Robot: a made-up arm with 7 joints.
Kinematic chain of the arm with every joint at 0, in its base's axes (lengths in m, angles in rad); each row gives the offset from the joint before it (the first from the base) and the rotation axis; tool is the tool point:
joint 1: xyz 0 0 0.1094 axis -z
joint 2: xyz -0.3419 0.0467 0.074 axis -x
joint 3: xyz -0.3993 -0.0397 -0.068 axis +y
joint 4: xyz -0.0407 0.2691 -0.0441 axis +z
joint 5: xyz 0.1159 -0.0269 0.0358 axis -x
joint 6: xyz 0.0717 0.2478 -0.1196 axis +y
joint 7: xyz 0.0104 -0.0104 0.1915 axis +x
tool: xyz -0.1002 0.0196 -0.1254
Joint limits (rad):
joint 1: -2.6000..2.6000
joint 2: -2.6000..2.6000
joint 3: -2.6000..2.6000
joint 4: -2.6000..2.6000
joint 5: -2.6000..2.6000
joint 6: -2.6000..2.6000
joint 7: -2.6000..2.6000
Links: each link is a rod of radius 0.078 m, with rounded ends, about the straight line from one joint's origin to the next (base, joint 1, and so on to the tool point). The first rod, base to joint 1, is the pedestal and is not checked.
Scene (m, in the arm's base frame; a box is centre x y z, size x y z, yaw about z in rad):
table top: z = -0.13
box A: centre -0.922 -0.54 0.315 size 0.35 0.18 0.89 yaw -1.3
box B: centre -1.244 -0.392 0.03 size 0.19 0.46 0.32 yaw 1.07
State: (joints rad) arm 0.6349 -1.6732 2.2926 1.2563 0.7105 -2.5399 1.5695
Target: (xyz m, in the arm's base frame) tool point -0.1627 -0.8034 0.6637
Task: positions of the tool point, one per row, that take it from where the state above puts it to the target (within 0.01 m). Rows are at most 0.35 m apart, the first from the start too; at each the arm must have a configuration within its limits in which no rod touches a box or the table.
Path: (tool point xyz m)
1: -1.0362 0.0949 0.5693
2: -0.8929 -0.1685 0.6291
3: -0.6885 -0.3035 0.6855
4: -0.5752 -0.5222 0.6818
5: -0.3939 -0.6956 0.6745
6: -0.1627 -0.8034 0.6637

